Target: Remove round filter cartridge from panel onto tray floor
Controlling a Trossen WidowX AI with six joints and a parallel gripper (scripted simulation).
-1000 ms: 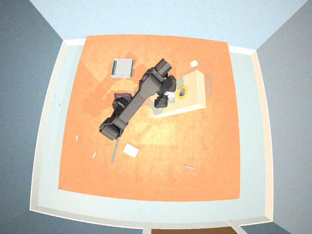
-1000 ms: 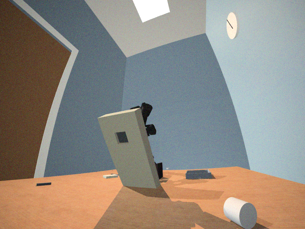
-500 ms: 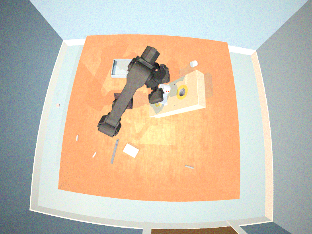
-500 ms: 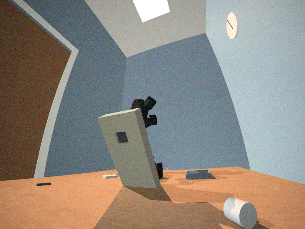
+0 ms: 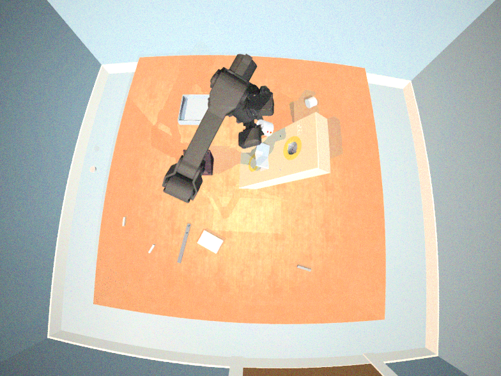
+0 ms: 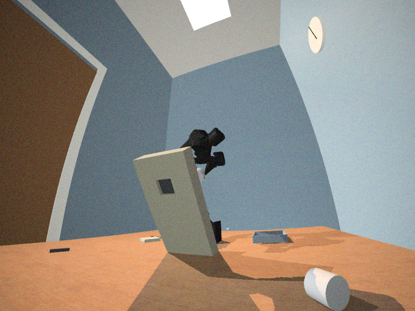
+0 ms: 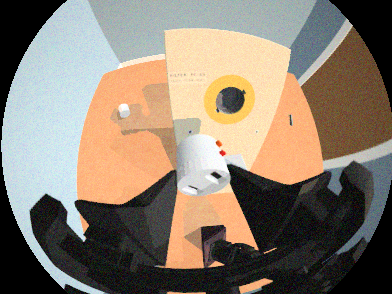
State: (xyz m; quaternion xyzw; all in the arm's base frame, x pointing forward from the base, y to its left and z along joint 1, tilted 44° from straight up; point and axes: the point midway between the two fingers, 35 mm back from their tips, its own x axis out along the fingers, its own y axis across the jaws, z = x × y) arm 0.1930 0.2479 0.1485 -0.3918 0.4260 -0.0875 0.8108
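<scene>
My gripper tip is 330 mm past the blue-grey tray, 280 mm above it and 190 mm to the right of it. The rest, counted from my gripper tip: white flat block 390 mm to the right, 280 mm below, 130 mm behind; cream service panel 120 mm below, 70 mm ahead, 40 mm to the right; round filter cartridge right at my gripper tip.
</scene>
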